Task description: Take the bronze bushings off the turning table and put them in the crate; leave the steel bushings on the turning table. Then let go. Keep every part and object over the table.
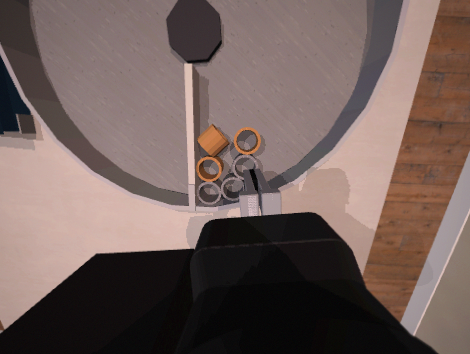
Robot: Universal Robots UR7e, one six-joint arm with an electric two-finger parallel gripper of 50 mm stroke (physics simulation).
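Frame: origin at the arm's base, x ahead, y left, z up, level; millimetres.
Seen in the pictures: gripper, between the fingertips: [252, 179].
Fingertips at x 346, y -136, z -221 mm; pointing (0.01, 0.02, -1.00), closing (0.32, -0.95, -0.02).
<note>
A point is followed by its place in that frame.
Three bronze bushings are on the turning table [125, 100] @[y 42, x 392, z -290 mm]: one [213, 140] @[y -85, x 371, z -259 mm] lies on its side by the pale bar, one [236, 140] @[y -111, x 377, z -265 mm] stands upright to its right, and one [199, 169] @[y -74, x 331, z -268 mm] stands upright below it. Three steel bushings [233, 166] @[y -115, x 346, z -265 mm] [222, 189] @[y -108, x 313, z -266 mm] [198, 193] @[y -79, x 300, z -266 mm] stand upright near the rim. My gripper [252, 179] @[y -136, x 346, z -221 mm] is shut and empty, with its fingertips over the right side of the steel group, partly covering two of them. The crate cannot be made out for certain.
A pale bar [189, 110] @[y -53, x 397, z -258 mm] runs from the dark hub [194, 30] @[y -37, x 483, z -282 mm] to the raised rim, left of the bushings. Part of a dark blue object [7, 100] @[y 241, x 352, z -317 mm] shows at the left edge. The pale table top ends at the right, beside a wooden floor [425, 150].
</note>
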